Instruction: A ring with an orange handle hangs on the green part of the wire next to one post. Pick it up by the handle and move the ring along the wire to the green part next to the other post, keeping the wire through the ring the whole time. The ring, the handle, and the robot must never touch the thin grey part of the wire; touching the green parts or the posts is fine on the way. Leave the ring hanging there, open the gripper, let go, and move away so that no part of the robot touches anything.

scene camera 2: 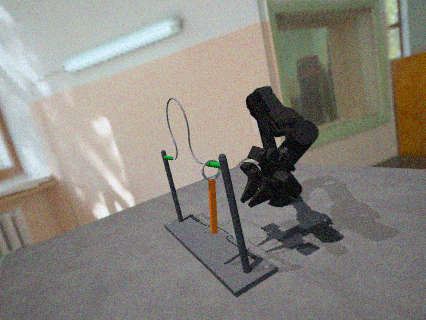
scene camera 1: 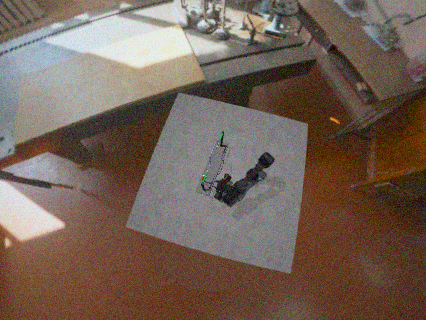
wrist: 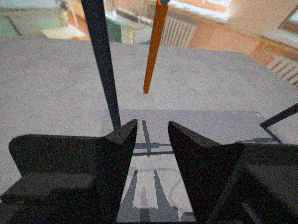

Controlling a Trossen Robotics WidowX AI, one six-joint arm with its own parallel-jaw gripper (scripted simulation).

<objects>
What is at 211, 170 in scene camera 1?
A wire stand.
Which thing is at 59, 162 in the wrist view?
My gripper.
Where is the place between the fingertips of my gripper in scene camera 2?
245, 203
</objects>
